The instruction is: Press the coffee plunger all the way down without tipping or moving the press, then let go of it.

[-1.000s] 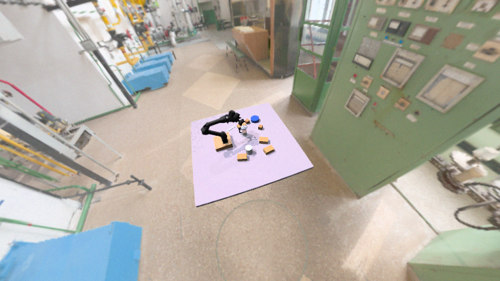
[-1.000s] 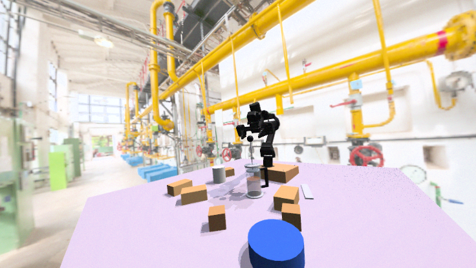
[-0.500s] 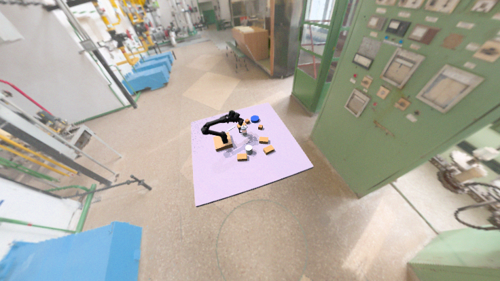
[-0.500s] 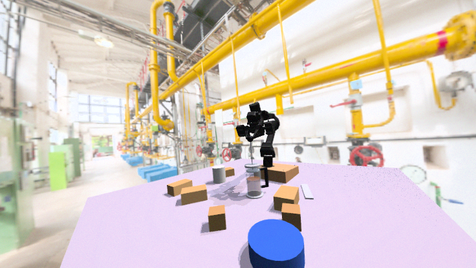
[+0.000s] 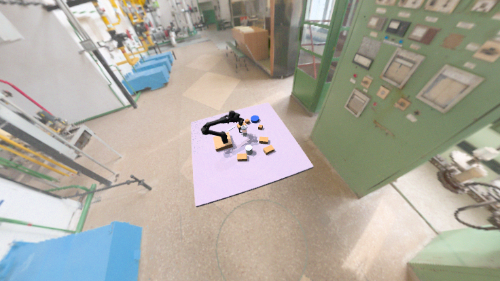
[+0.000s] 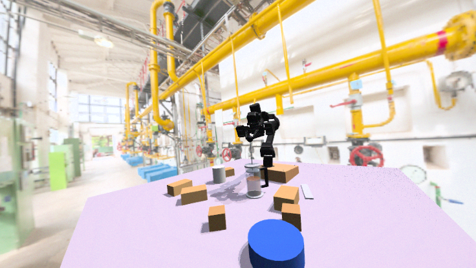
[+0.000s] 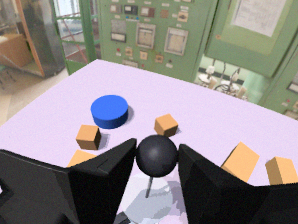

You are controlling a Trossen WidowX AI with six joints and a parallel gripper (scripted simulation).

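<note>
Right now my gripper tip is 20 mm past the coffee press and 130 mm above it. From my gripper tip the other things lie so: blue disc 190 mm ahead, 230 mm to the left, 240 mm below.
</note>
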